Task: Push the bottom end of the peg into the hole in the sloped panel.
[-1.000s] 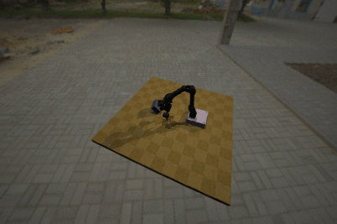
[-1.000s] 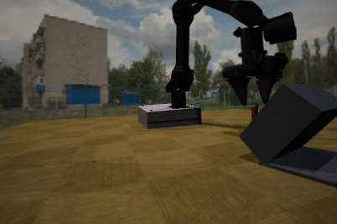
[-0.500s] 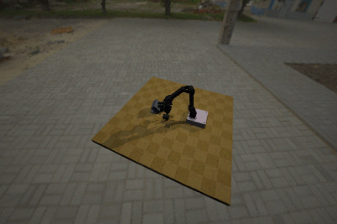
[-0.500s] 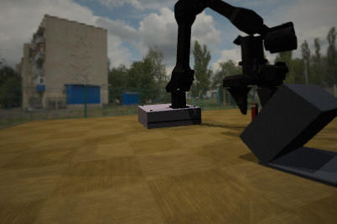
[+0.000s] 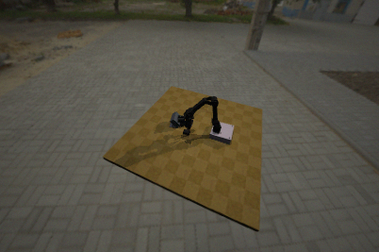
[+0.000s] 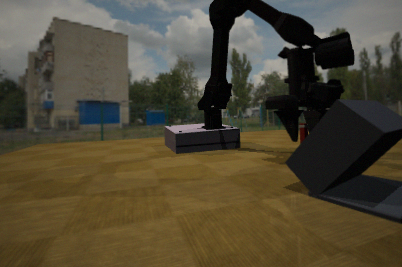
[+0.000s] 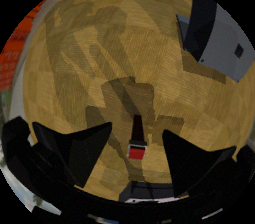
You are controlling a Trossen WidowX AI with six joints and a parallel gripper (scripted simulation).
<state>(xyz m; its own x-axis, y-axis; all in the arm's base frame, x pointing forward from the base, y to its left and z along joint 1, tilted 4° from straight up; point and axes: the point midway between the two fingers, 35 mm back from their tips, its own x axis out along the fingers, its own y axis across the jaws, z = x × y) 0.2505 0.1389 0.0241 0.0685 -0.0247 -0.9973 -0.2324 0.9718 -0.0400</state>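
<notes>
Now: the dark sloped panel 18 cm ahead of my gripper tip, 9 cm to the right of it and 2 cm above it. Round my gripper tip: red peg 2 cm above; flat panel foot 20 cm ahead, 8 cm to the right, 4 cm below.
</notes>
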